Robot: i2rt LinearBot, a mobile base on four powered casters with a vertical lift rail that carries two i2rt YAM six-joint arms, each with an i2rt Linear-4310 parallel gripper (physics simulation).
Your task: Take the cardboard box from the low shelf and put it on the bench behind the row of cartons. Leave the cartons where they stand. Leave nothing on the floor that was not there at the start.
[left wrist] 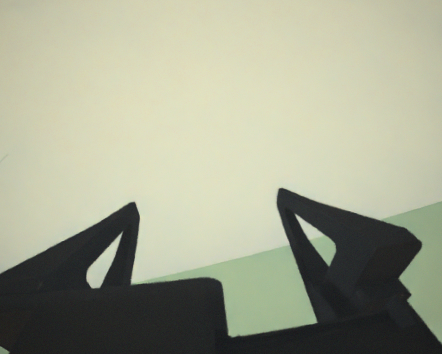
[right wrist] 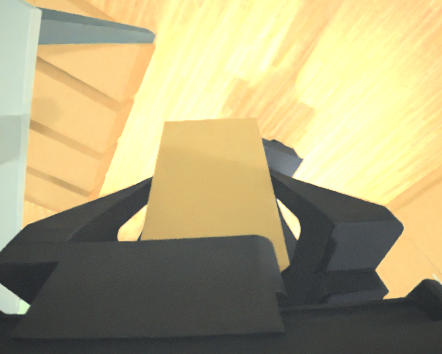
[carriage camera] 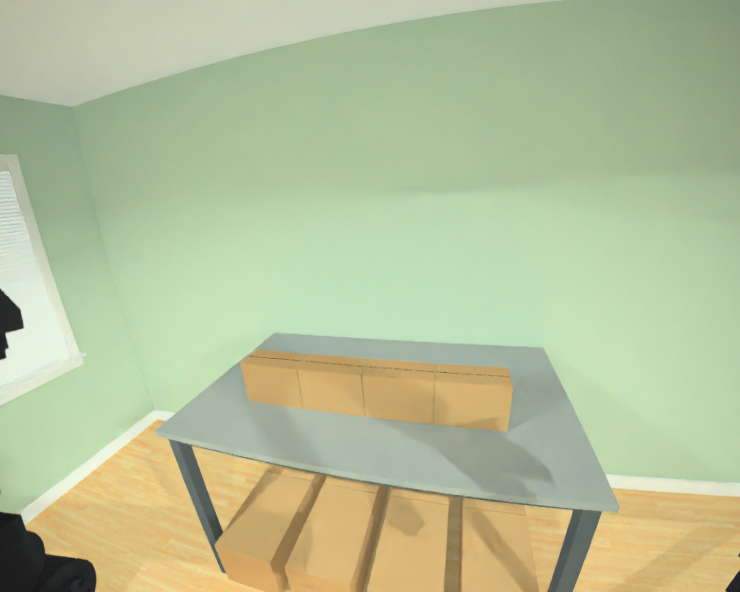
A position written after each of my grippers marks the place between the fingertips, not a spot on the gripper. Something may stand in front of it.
My right gripper shows in the right wrist view (213, 177); in the left wrist view it is out of frame, in the carriage camera view it is out of frame. A small cardboard box shows in the right wrist view (211, 178); in the left wrist view it is out of frame, in the carriage camera view it is out of frame.
